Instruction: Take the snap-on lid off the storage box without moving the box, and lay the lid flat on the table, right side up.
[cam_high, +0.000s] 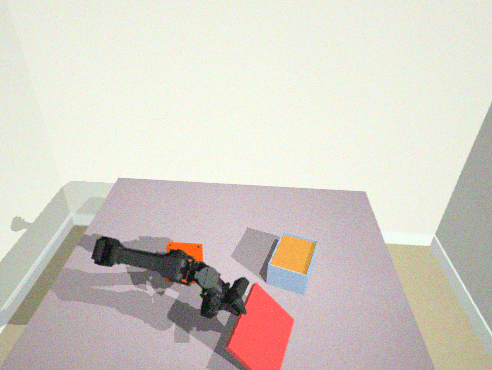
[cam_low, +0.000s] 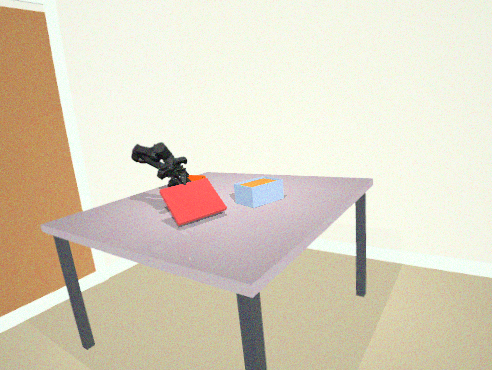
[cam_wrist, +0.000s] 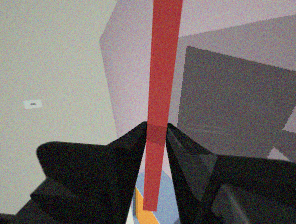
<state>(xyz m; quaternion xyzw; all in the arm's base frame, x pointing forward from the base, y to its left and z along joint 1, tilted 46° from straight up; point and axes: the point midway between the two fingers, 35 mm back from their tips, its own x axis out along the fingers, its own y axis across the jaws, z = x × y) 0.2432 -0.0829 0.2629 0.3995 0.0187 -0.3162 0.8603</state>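
The red lid lies 6 cm ahead of my gripper tip, 1 cm to the right of it and 5 cm below it. Also, from my gripper tip: storage box (15 cm ahead, 35 cm to the left, 10 cm below).
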